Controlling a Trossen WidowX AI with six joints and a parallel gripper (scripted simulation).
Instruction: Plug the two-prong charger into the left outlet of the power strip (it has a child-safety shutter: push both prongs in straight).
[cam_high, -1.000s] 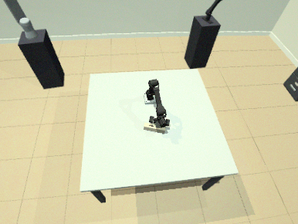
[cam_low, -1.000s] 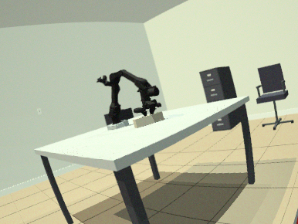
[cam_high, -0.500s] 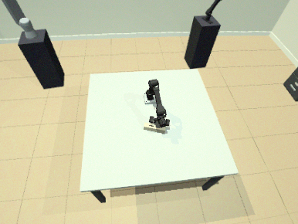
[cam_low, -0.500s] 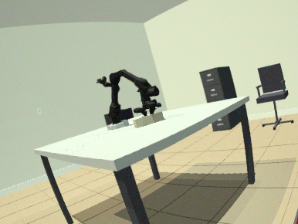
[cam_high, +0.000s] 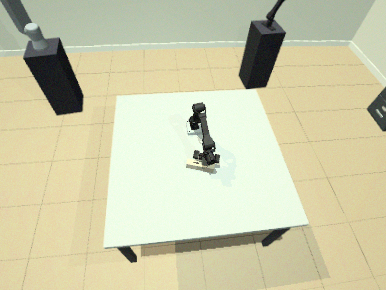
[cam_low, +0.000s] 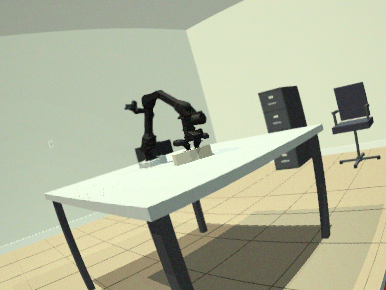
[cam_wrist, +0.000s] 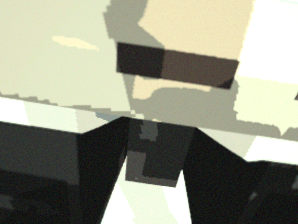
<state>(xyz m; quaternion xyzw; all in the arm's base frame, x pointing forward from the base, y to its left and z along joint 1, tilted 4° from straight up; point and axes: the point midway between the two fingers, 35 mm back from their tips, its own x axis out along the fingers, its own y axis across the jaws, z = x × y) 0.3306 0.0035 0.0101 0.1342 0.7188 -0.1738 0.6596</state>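
Right now my gripper tip is 20 mm short of the black two-prong charger, 10 mm to the left of it and 10 mm below it.
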